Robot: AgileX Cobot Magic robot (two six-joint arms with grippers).
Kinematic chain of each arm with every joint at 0, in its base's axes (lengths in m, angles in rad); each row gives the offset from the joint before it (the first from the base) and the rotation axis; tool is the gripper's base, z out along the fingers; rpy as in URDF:
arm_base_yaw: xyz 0 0 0.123 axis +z
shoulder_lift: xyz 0 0 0 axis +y
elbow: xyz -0.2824 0 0.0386 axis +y
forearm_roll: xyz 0.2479 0 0.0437 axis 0.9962 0 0.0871
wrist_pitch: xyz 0 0 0 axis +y
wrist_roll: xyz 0.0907 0 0.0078 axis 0.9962 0 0.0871
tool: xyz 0 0 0 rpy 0 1.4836 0
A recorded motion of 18 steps. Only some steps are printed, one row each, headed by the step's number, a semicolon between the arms.
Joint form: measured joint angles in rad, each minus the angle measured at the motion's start. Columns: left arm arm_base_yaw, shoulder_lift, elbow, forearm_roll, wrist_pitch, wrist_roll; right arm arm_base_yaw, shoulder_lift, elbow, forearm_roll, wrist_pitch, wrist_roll.
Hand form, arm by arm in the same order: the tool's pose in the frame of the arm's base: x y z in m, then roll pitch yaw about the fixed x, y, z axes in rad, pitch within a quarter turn. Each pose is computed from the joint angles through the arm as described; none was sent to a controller.
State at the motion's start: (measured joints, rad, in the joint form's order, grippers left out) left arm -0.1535 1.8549 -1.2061 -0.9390 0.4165 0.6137; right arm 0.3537 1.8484 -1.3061 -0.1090 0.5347 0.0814
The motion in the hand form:
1: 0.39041 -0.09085 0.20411 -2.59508 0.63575 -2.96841; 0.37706 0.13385 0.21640 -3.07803 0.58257 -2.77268
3: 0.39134 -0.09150 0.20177 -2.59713 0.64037 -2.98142; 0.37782 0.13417 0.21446 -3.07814 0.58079 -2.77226
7: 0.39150 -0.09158 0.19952 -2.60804 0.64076 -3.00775; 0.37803 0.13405 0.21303 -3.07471 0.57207 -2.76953
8: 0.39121 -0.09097 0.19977 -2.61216 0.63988 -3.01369; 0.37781 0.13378 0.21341 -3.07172 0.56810 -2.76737
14: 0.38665 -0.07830 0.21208 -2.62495 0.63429 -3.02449; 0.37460 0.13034 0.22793 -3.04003 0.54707 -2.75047
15: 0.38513 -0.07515 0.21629 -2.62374 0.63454 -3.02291; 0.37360 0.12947 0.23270 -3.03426 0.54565 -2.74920
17: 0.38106 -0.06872 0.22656 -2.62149 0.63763 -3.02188; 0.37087 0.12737 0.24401 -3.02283 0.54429 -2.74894
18: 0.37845 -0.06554 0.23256 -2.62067 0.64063 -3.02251; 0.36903 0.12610 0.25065 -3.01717 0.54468 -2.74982
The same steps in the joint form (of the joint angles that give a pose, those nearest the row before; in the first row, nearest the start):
1: 0.0000 0.0048 -0.0003 -0.0162 -0.0012 0.0220; 0.0000 0.0038 -0.0008 0.0000 -0.0028 -0.0001
3: 0.0000 0.0124 -0.0007 -0.0384 -0.0005 0.0560; 0.0000 0.0093 -0.0011 0.0000 -0.0062 -0.0003
7: 0.0017 0.0183 -0.0015 -0.0418 0.0089 0.0803; 0.0000 0.0133 -0.0027 -0.0029 0.0001 -0.0005
8: 0.0034 0.0171 -0.0016 -0.0342 0.0129 0.0778; 0.0000 0.0126 -0.0040 -0.0054 0.0061 -0.0005
14: 0.0375 -0.0212 -0.0017 0.0366 0.0622 0.0291; 0.0000 -0.0147 -0.0284 -0.0338 0.0789 0.0036
15: 0.0463 -0.0336 -0.0017 0.0488 0.0754 0.0190; 0.0000 -0.0237 -0.0353 -0.0391 0.0963 0.0053
17: 0.0646 -0.0637 -0.0017 0.0747 0.1054 -0.0014; 0.0000 -0.0457 -0.0503 -0.0501 0.1353 0.0102
18: 0.0737 -0.0815 -0.0017 0.0882 0.1219 -0.0115; 0.0000 -0.0591 -0.0584 -0.0555 0.1568 0.0130

